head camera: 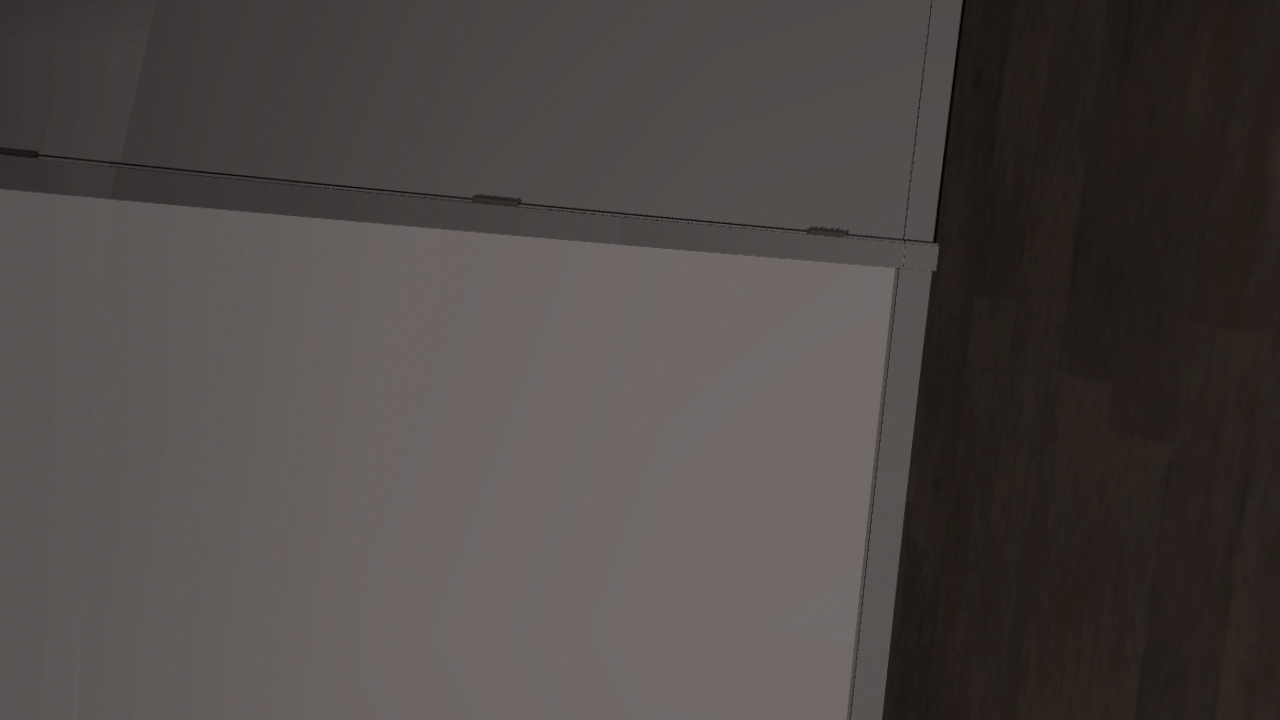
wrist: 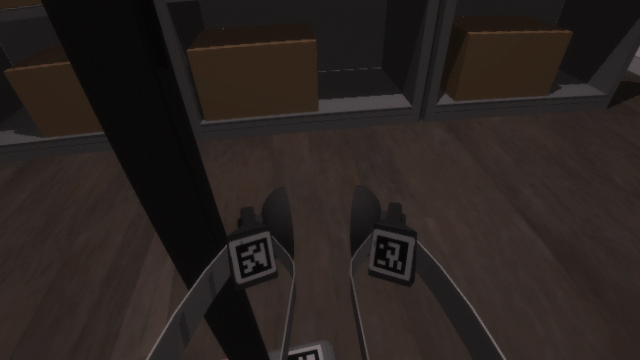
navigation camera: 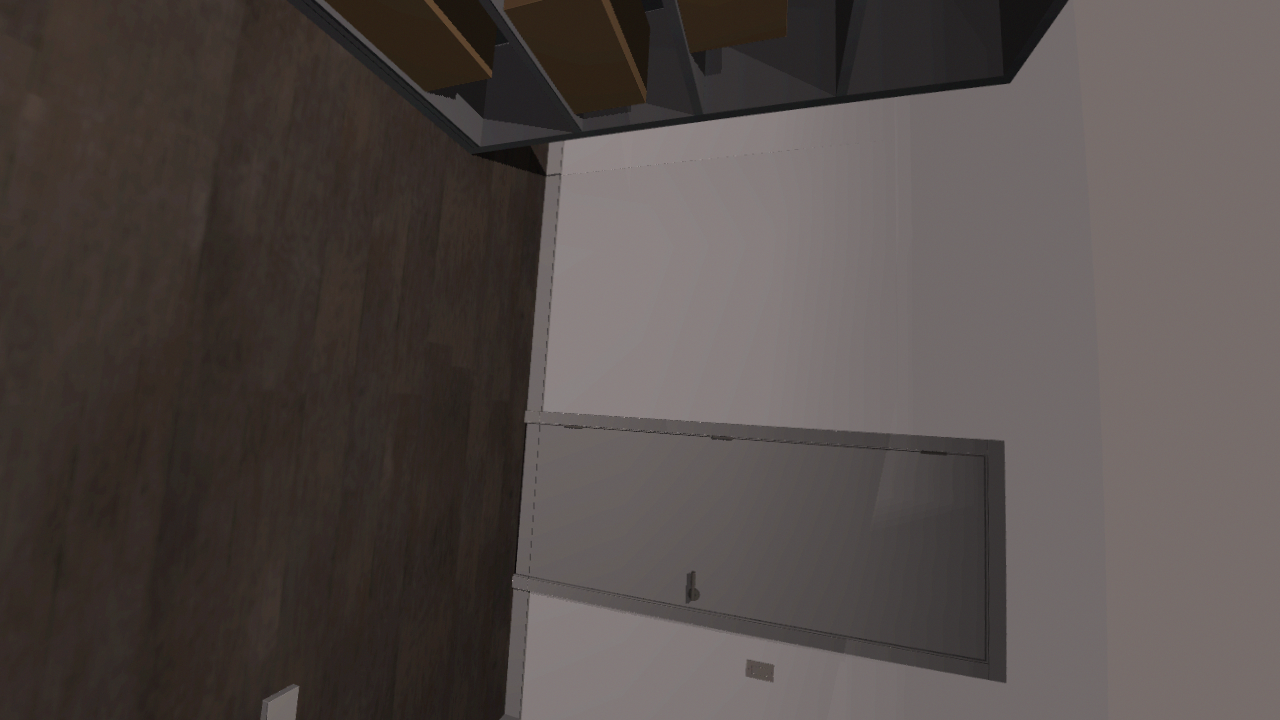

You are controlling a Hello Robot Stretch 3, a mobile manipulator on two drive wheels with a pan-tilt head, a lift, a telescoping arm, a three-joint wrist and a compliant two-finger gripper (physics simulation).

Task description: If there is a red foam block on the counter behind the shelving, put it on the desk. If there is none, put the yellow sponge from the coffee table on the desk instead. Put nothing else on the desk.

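Note:
The gripper [wrist: 321, 211] is part of the scene. The head camera shows a door [head camera: 824, 138], and the same door [navigation camera: 892, 547] appears in the other view too.

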